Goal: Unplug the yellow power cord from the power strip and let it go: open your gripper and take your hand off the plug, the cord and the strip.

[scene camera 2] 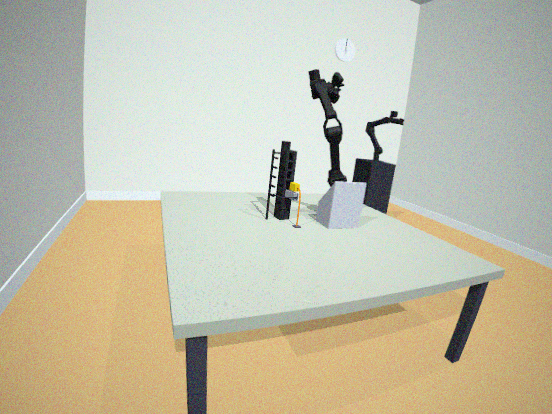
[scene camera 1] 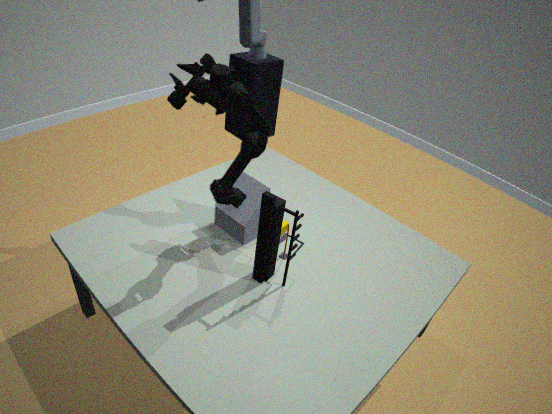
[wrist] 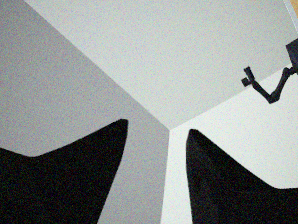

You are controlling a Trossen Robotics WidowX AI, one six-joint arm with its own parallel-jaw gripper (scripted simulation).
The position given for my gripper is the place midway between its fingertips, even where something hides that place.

I see my gripper [scene camera 1: 173, 69].
My gripper shows as well in the wrist view [wrist: 157, 132].
